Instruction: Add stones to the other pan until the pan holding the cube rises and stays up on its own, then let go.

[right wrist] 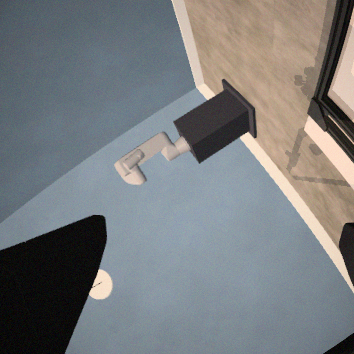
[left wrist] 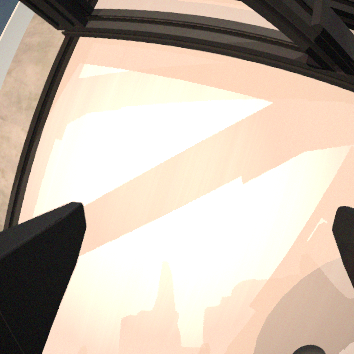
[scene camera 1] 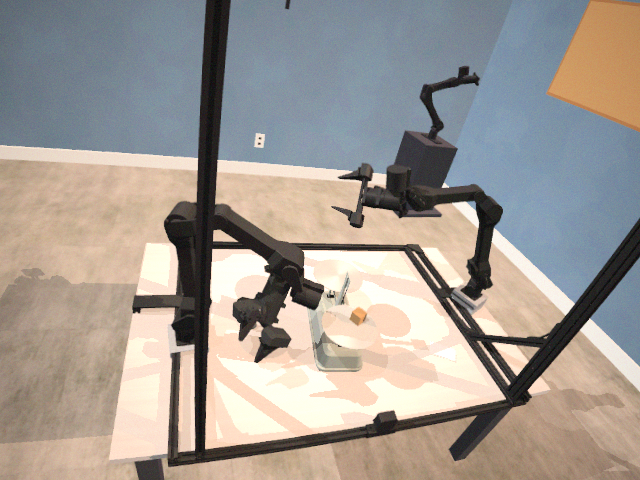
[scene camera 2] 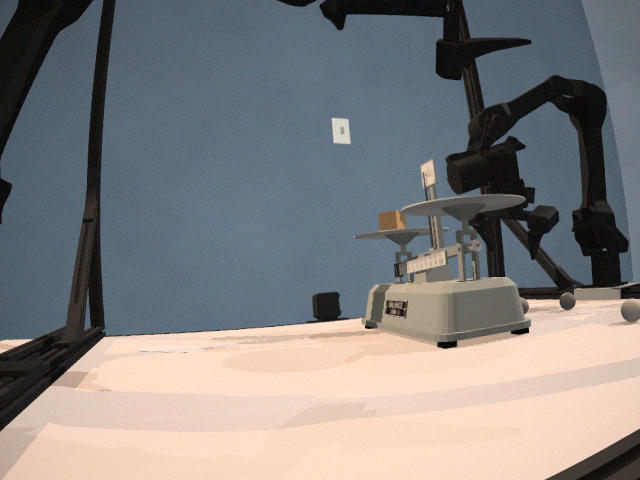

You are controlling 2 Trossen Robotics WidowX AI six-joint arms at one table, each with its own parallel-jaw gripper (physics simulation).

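Frame: origin at the left arm's base, x up, y left, z back, level; centimetres.
Seen in the pictures: left gripper, fingertip midpoint: (left wrist: pixel 215 218) (scene camera 1: pixel 247 351) (scene camera 2: pixel 513 255); right gripper, fingertip midpoint: (right wrist: pixel 230 233) (scene camera 1: pixel 334 192); left arm's base at its link origin: (scene camera 1: pixel 187 335) (scene camera 2: pixel 607 285); right arm's base at its link origin: (scene camera 1: pixel 471 292).
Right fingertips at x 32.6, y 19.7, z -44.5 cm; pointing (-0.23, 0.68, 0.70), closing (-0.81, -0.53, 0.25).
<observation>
Offsets run from my right fingertips to a thing's top centre. "spot": to the spot under its first point.
The grey-green balance (scene camera 1: pixel 338 361) (scene camera 2: pixel 480 310) stands mid-table. The orange cube @[dz +2.9, dx -17.4, dy -33.2 cm] (scene camera 1: pixel 358 316) (scene camera 2: pixel 391 220) rests on its pan @[dz +5.6, dx -20.4, dy -34.6 cm] (scene camera 1: pixel 343 335) (scene camera 2: pixel 368 236), which looks lower than the bare pan @[spot: dz -1.1, dx -19.4, dy -13.8 cm] (scene camera 2: pixel 465 203) in scene camera 2. Round grey stones @[dz +26.4, dx -32.0, dy -18.2 cm] (scene camera 2: pixel 567 301) @[dz +15.3, dx -32.0, dy -1.9 cm] (scene camera 2: pixel 630 310) lie on the table at the right there; another is partly hidden by the balance's base. A dark round top @[spot: dz +23.9, dx -33.1, dy -26.4 cm] (left wrist: pixel 309 349) shows at the left wrist view's lower edge. My left gripper (scene camera 1: pixel 249 349) (left wrist: pixel 215 218) is open and empty, low beside the balance. My right gripper (scene camera 1: pixel 336 192) (right wrist: pixel 230 233) is open and empty, raised high.
A black rail frame (scene camera 1: pixel 320 440) borders the table, and an upright post (scene camera 1: pixel 206 155) rises at its left side. A small black block @[spot: dz +4.2, dx -29.6, dy -57.2 cm] (scene camera 1: pixel 385 421) (scene camera 2: pixel 326 305) sits at the rail. A black pedestal (scene camera 1: pixel 426 157) (right wrist: pixel 215 122) with another arm stands beyond the table.
</observation>
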